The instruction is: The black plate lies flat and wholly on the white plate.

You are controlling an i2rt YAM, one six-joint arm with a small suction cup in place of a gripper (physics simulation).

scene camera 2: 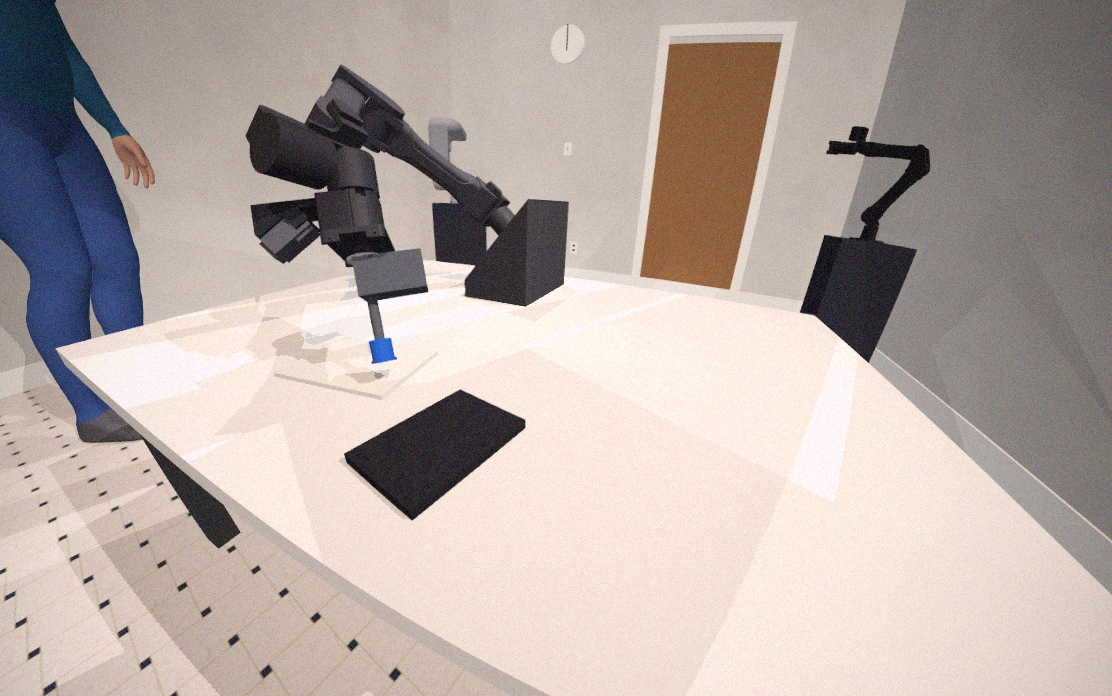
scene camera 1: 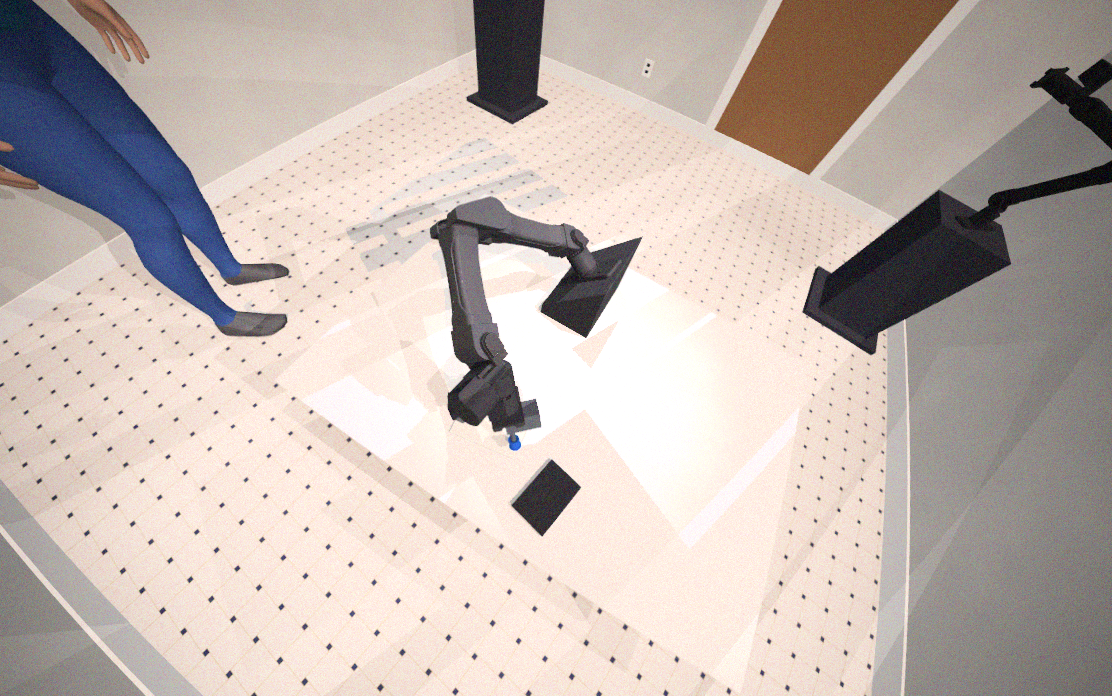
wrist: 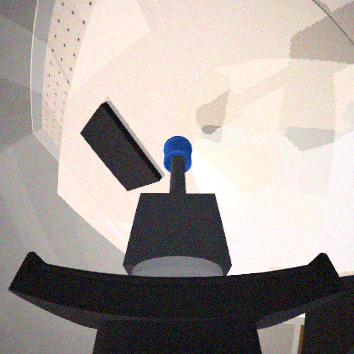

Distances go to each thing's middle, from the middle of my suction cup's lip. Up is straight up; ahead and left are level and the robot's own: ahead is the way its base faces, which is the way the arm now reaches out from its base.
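You'd find the white plate (scene camera 2: 345, 365) 20 mm behind my suction cup, 80 mm to the right of it and 40 mm below it.
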